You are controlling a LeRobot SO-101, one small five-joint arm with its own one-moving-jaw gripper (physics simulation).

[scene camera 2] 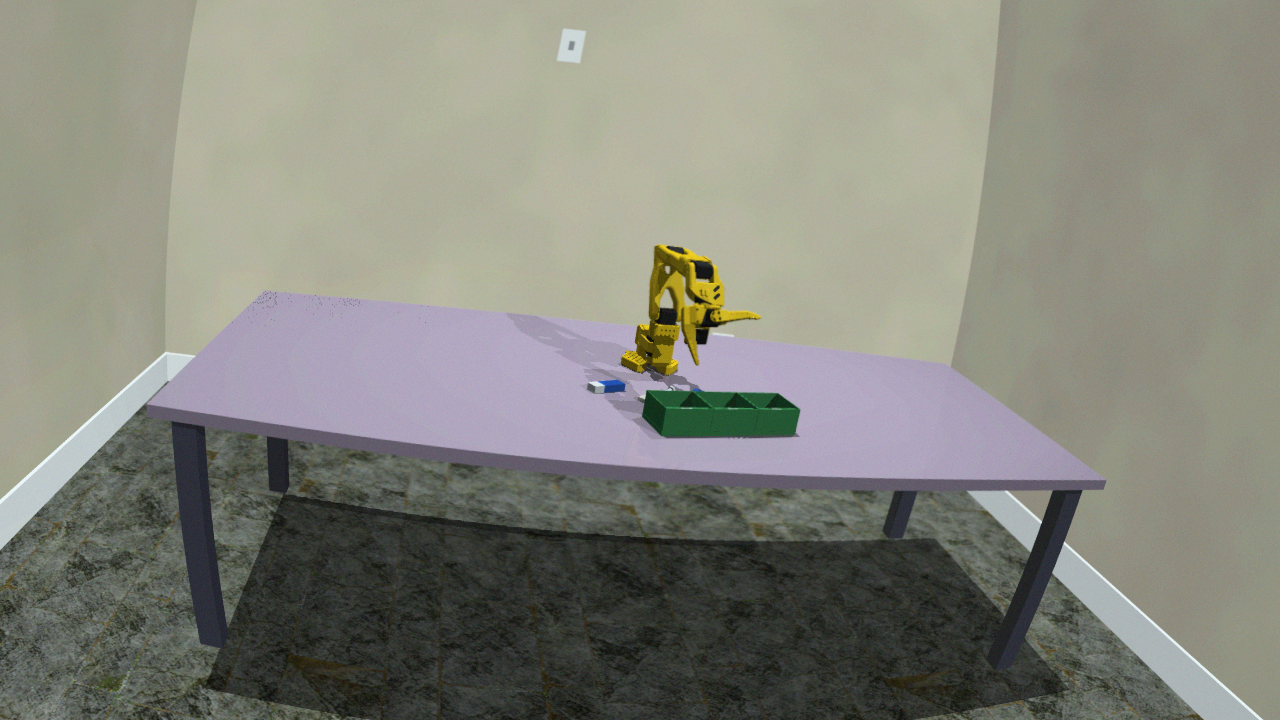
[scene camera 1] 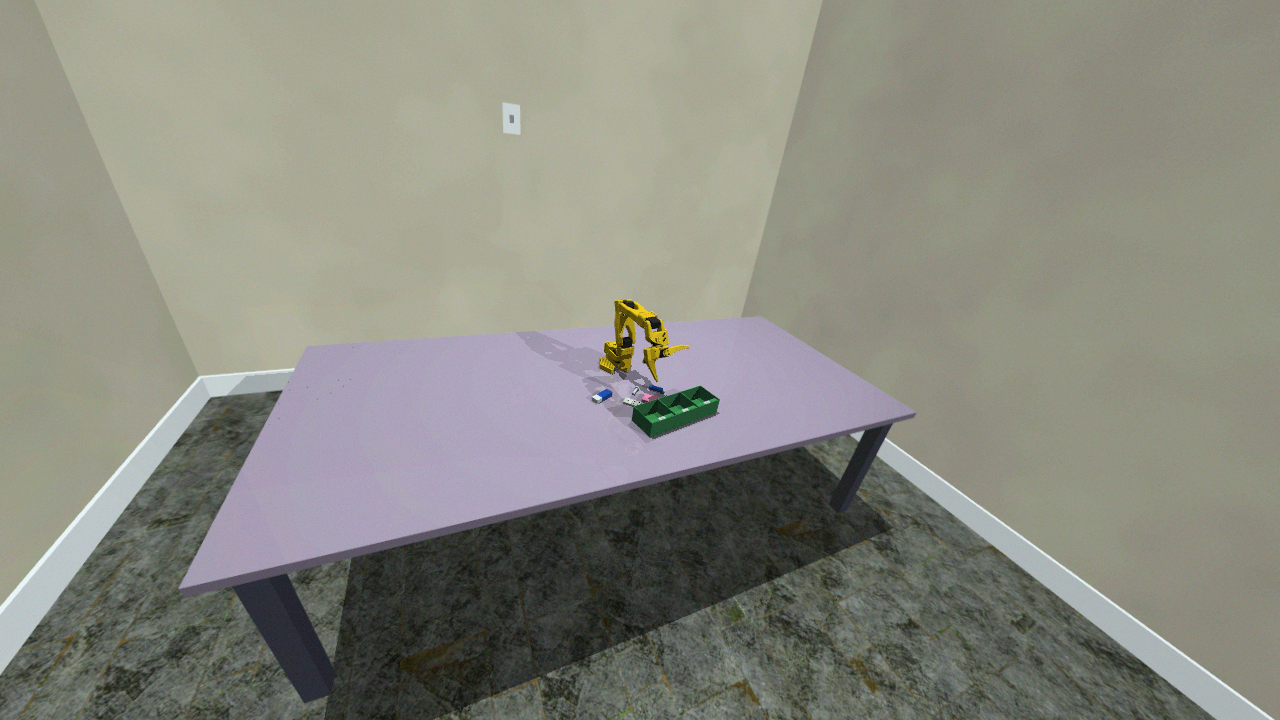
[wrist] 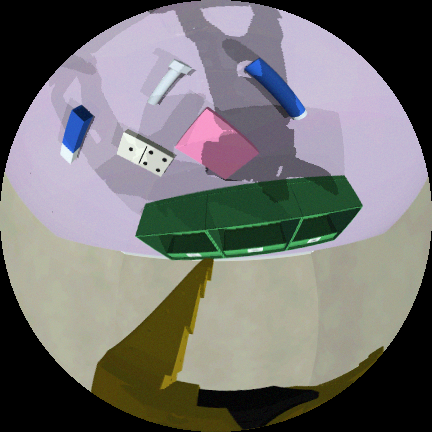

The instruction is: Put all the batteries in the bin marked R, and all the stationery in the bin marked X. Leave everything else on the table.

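Frame: origin at the arm's base, x ahead, y right, z down, level; millimetres.
Seen in the pictures: end effector, tool point: (scene camera 2: 698,362) (scene camera 1: 657,380) (wrist: 212,266); arm's base, origin of the base link: (scene camera 2: 650,370) (scene camera 1: 617,369).
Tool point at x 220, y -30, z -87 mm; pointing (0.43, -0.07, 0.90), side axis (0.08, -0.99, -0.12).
Note:
Pixels of each thing's top centre, then the offset from my tool point to it. Level surfaces: height alone.
- battery, middle of its top: (wrist: 283,90) (scene camera 1: 657,386) dy -44, dx -70, dz +72 mm
- blue-and-white eraser, middle of its top: (wrist: 68,139) (scene camera 2: 606,383) (scene camera 1: 602,394) dy +136, dx -71, dz +74 mm
- pink pad, middle of its top: (wrist: 217,147) (scene camera 1: 651,398) dy -3, dx -21, dz +77 mm
- green bin block, middle of its top: (wrist: 255,243) (scene camera 2: 726,400) (scene camera 1: 678,402) dy -40, dx +66, dz +40 mm
- white domino, middle of its top: (wrist: 142,154) (scene camera 1: 632,401) dy +60, dx -22, dz +79 mm
- pale grey bolt, middle of its top: (wrist: 161,82) (scene camera 1: 635,388) dy +27, dx -76, dz +73 mm
- lilac table, its level: dz +87 mm
A blue cylinder with a pale end, which looks like a battery (scene camera 1: 656,389) (wrist: 275,87), lies on the table. A blue-and-white eraser (scene camera 1: 602,395) (scene camera 2: 612,386) (wrist: 77,127) lies at the left of the group. A pink pad (scene camera 1: 646,397) (wrist: 210,130) lies close to the green bin block (scene camera 1: 687,421) (scene camera 2: 733,424) (wrist: 250,205). The block has three compartments with small white labels, too small to read. My gripper (scene camera 1: 672,363) (scene camera 2: 727,339) is fully open and empty, raised above the table behind the block. In the wrist view one notched jaw shows, and its tip overlaps the block's edge.
A white domino (scene camera 1: 631,402) (wrist: 145,152) lies between the eraser and the pink pad. A pale grey bolt (scene camera 1: 635,390) (wrist: 167,85) lies between the eraser and the blue cylinder, farther from the block. All rest on the lilac table (scene camera 1: 402,429) (scene camera 2: 402,385).

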